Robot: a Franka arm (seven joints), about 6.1 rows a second.
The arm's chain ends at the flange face. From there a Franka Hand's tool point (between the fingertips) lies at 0.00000 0.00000 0.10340 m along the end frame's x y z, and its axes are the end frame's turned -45 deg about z.
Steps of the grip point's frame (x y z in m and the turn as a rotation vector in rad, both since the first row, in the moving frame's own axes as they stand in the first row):
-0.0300, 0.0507, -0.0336, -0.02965, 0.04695, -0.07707
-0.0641, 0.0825, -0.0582, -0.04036, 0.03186, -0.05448
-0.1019, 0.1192, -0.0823, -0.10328, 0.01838, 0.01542
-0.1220, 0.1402, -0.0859, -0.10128, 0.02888, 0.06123
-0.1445, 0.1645, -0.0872, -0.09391, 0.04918, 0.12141
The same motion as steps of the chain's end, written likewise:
0.0091, 0.0585, -0.0334, 0.01223, 0.05416, -0.07707
0.0077, 0.1032, -0.0581, -0.00601, 0.05107, -0.05448
0.0034, 0.1501, -0.0817, -0.06003, 0.08603, 0.01542
0.0035, 0.1798, -0.0853, -0.05119, 0.09204, 0.06123
0.0039, 0.2146, -0.0866, -0.03163, 0.10118, 0.12141

